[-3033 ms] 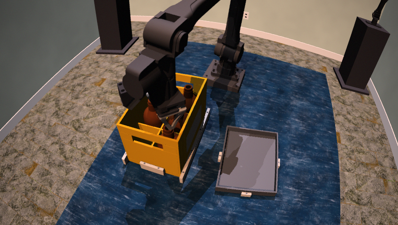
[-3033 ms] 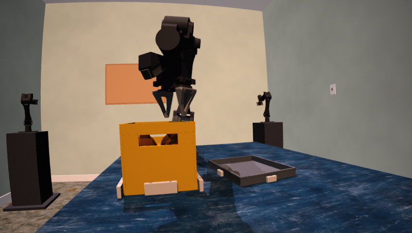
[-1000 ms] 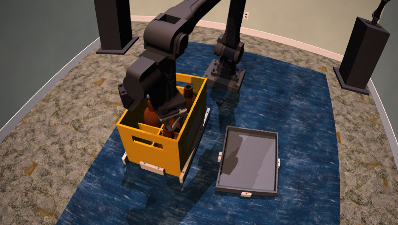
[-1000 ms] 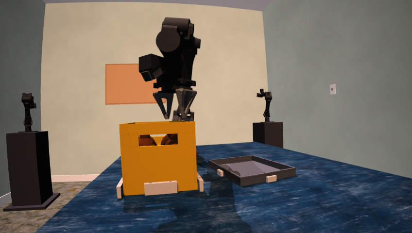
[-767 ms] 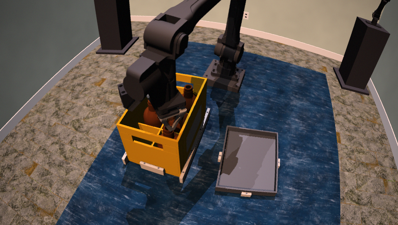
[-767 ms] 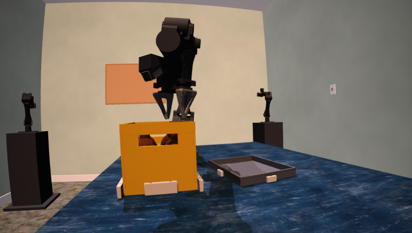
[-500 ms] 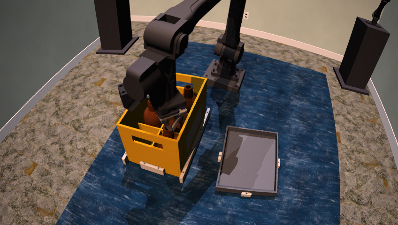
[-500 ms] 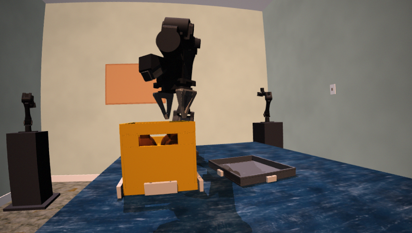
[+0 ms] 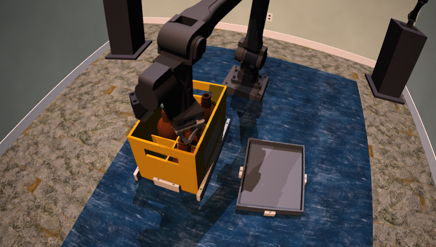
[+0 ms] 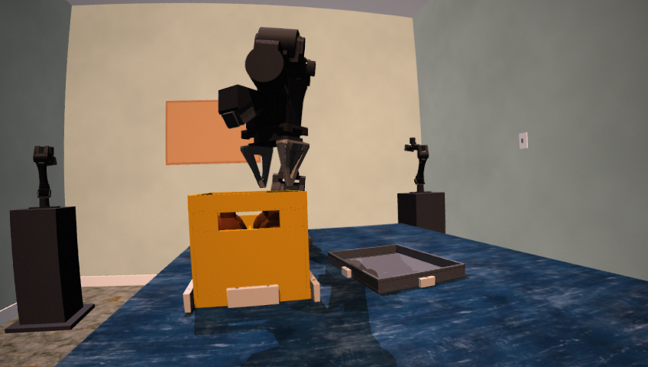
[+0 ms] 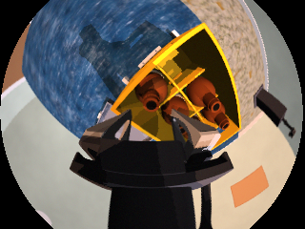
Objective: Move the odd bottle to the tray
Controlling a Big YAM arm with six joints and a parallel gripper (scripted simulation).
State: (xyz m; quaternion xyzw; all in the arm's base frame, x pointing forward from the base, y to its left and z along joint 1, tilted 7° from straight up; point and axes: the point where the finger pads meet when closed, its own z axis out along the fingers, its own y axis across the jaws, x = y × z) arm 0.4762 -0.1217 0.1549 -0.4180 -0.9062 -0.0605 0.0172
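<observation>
Right now the orange crate is 110 mm below my hand, 90 mm behind it and 40 mm to the right of it. Round my hand: dark grey tray (240 mm to the left, 180 mm below, 50 mm behind).
</observation>
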